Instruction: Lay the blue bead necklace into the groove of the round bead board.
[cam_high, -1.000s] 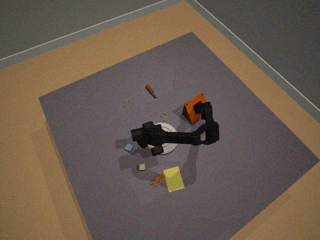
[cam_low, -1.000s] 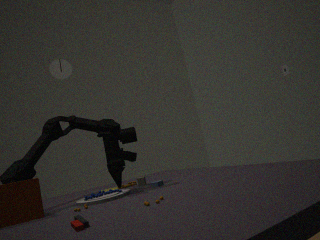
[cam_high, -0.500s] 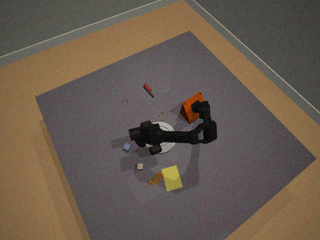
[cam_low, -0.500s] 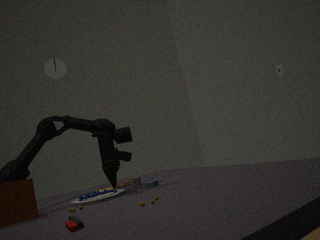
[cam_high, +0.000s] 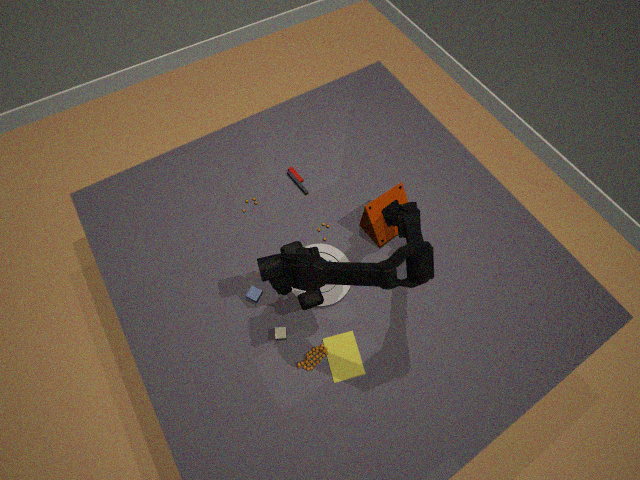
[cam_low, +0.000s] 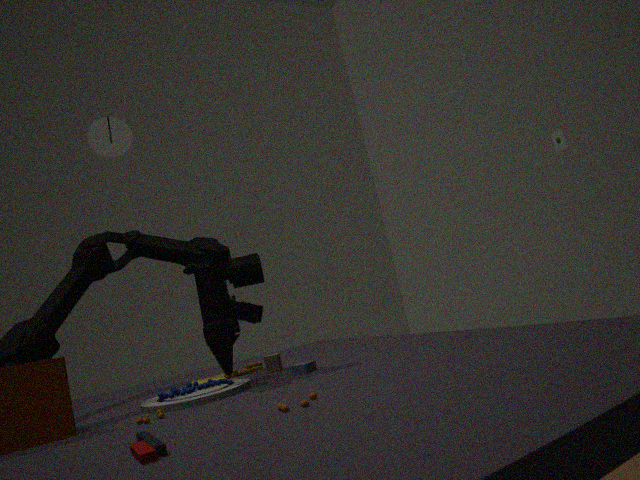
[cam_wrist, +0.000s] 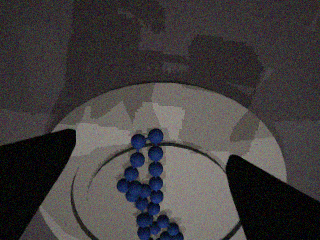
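Right now my gripper tip is 70 mm past the round white bead board and 20 mm above it. Also, from my gripper tip: cream cube: 130 mm ahead, 80 mm to the left, 10 mm below; then yellow sheet: 230 mm to the left, 30 mm below, 30 mm ahead; then light blue cube: 130 mm ahead, 70 mm to the right, 20 mm below.
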